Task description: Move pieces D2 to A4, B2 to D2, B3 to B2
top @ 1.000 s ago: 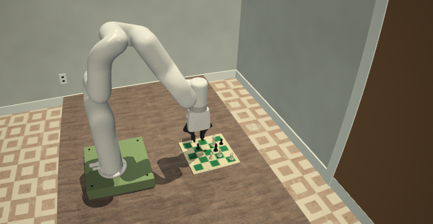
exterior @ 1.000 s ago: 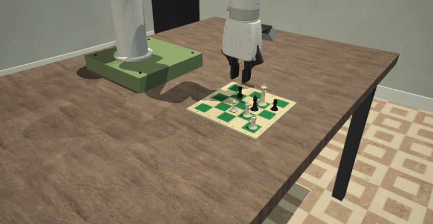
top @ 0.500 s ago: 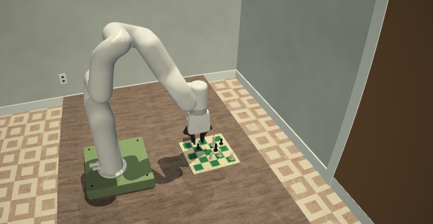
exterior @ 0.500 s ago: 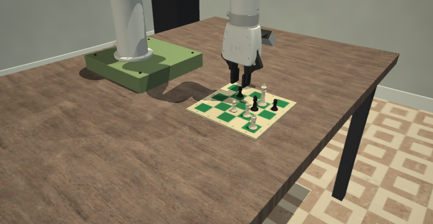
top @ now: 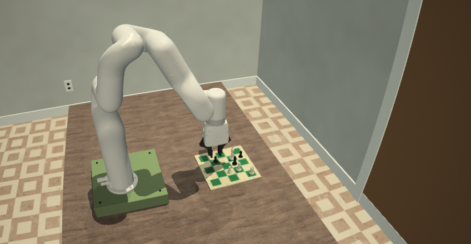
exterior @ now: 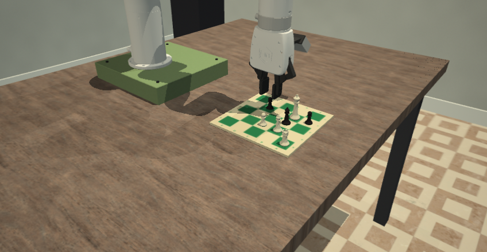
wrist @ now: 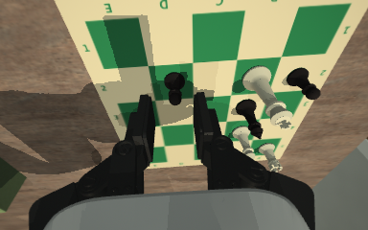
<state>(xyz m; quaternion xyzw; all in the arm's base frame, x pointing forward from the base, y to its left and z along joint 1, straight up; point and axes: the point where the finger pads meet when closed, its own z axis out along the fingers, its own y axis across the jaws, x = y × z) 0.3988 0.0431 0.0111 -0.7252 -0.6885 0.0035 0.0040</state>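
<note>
The black bishop is 7 cm ahead of my hand, 4 cm to the right of it and 4 cm below it. Also, from my hand: chessboard: 4 cm ahead, 4 cm to the right, 6 cm below; white pawn: 3 cm ahead, 8 cm to the right, 4 cm below; white king: 8 cm ahead, 3 cm below.
</note>
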